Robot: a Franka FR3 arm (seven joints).
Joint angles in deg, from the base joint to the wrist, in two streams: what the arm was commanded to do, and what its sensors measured. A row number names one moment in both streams.
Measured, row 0:
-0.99 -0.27 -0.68 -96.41 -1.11 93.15 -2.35
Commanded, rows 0 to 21:
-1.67 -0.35 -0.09 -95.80 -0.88 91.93 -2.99
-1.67 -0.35 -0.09 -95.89 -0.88 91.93 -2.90
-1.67 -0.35 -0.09 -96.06 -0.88 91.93 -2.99
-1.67 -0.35 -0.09 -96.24 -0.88 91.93 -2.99
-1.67 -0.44 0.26 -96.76 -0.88 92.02 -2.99
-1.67 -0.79 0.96 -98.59 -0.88 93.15 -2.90
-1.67 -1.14 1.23 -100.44 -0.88 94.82 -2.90
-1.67 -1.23 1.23 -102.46 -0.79 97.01 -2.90
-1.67 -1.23 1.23 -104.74 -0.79 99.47 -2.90
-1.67 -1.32 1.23 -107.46 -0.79 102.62 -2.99
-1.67 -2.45 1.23 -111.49 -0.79 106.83 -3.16
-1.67 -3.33 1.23 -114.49 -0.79 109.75 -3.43
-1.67 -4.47 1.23 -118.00 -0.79 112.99 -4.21
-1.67 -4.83 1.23 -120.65 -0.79 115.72 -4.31
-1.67 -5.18 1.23 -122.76 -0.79 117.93 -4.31
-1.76 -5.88 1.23 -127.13 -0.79 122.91 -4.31
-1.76 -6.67 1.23 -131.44 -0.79 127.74 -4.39
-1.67 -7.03 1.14 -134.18 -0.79 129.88 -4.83
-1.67 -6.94 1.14 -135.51 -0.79 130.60 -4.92
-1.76 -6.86 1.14 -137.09 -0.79 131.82 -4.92
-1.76 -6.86 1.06 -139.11 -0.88 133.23 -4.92
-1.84 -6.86 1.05 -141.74 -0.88 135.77 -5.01
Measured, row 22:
-1.08 -4.59 0.69 -135.25 -1.12 130.66 -3.85
